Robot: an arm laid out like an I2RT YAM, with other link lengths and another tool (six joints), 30 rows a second.
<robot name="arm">
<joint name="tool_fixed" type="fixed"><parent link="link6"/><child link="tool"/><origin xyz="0.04 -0.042 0.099" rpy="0.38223 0 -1.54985"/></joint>
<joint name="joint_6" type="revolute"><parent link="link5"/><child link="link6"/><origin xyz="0 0.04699 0.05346" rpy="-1.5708 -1.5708 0"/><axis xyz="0 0 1"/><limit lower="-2.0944" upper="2.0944"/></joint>
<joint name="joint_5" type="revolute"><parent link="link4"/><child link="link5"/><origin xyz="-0.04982 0.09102 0.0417" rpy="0 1.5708 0"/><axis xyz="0 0 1"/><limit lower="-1.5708" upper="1.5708"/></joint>
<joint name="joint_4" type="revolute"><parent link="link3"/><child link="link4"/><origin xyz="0.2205 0.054 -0.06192" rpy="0 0 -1.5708"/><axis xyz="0 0 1"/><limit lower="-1.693" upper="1.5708"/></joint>
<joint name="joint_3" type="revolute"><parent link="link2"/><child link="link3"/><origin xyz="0 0.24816 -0.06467" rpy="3.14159 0 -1.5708"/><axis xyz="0 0 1"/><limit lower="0" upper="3.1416"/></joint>
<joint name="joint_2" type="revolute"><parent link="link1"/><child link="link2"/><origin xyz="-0.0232 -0.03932 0.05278" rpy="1.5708 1.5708 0"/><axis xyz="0 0 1"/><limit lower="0" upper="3.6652"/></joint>
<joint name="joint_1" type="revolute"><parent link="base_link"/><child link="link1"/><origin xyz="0 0 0.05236" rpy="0 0 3.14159"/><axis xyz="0 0 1"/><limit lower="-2.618" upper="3.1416"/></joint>
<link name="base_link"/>
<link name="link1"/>
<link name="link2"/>
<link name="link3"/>
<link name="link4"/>
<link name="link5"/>
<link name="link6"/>
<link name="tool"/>
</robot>
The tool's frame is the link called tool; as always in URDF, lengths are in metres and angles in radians.
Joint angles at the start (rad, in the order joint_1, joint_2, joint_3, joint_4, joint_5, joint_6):
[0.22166, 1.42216, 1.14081, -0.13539, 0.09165, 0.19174]
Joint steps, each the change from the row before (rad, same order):
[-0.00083, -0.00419, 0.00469, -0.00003, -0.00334, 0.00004]
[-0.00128, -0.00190, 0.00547, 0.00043, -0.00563, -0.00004]
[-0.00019, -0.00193, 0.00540, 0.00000, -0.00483, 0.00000]
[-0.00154, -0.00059, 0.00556, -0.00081, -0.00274, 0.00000]
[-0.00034, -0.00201, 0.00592, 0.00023, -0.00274, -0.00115]
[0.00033, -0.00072, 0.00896, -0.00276, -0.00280, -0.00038]
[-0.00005, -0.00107, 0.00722, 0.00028, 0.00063, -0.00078]
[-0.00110, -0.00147, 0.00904, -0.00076, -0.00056, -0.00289]
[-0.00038, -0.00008, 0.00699, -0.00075, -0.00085, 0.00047]
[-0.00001, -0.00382, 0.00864, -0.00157, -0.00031, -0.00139]
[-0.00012, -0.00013, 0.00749, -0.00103, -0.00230, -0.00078]
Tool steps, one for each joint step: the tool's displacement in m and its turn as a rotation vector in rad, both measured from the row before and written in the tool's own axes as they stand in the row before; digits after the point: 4 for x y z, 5 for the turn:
[-0.0008, -0.0034, 0.0002, 0.00804, -0.00362, 0.00271]
[-0.0009, -0.0029, 0.0007, 0.00661, -0.00513, 0.00328]
[-0.0012, -0.0028, 0.0006, 0.00615, -0.00540, 0.00288]
[-0.0003, -0.0024, 0.0006, 0.00488, -0.00186, 0.00182]
[-0.0009, -0.0032, 0.0007, 0.00744, -0.00394, 0.00113]
[-0.0012, -0.0034, 0.0008, 0.00611, -0.00417, 0.00166]
[-0.0006, -0.0035, 0.0009, 0.00850, -0.00111, 0.00027]
[-0.0004, -0.0044, 0.0010, 0.00959, -0.00212, -0.00111]
[-0.0006, -0.0028, 0.0008, 0.00606, -0.00127, 0.00163]
[-0.0009, -0.0048, 0.0005, 0.01057, -0.00259, 0.00035]
[-0.0009, -0.0029, 0.0009, 0.00599, -0.00335, 0.00102]

